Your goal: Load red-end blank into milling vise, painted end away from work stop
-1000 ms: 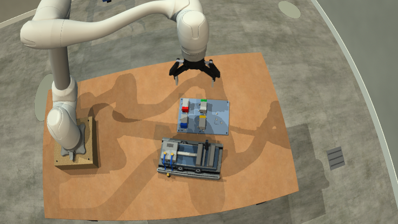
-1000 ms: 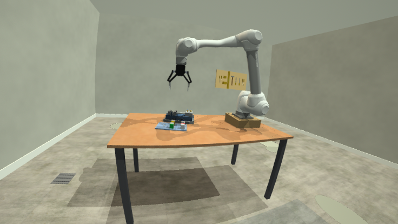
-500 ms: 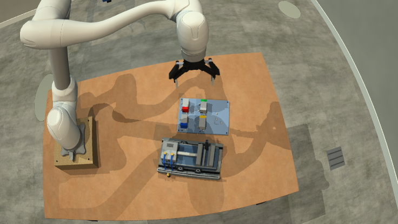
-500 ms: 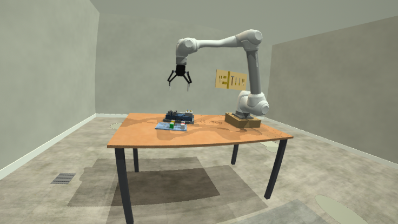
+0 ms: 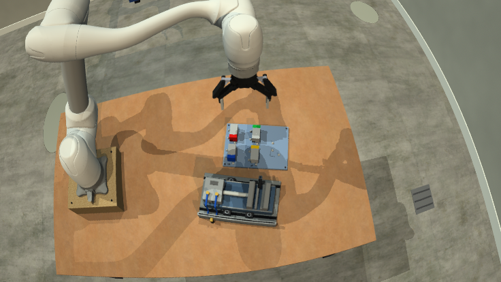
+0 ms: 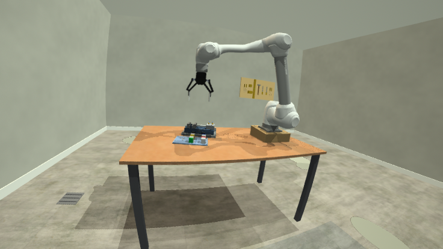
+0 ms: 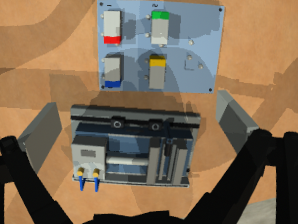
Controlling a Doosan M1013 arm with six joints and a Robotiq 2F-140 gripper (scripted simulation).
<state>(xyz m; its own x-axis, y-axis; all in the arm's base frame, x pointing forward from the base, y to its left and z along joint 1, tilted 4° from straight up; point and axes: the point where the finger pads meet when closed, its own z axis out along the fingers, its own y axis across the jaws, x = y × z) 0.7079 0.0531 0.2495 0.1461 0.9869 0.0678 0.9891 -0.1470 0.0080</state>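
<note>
Now: the red-ended blank 290 mm below my hand, 60 mm to the left of it and 40 mm behind it. Also, from my hand: green-ended blank 290 mm below, 50 mm ahead, 30 mm to the left; yellow-ended blank 290 mm below, 50 mm to the right, 20 mm ahead; blue-ended blank 290 mm below, 60 mm behind, 30 mm to the right.
</note>
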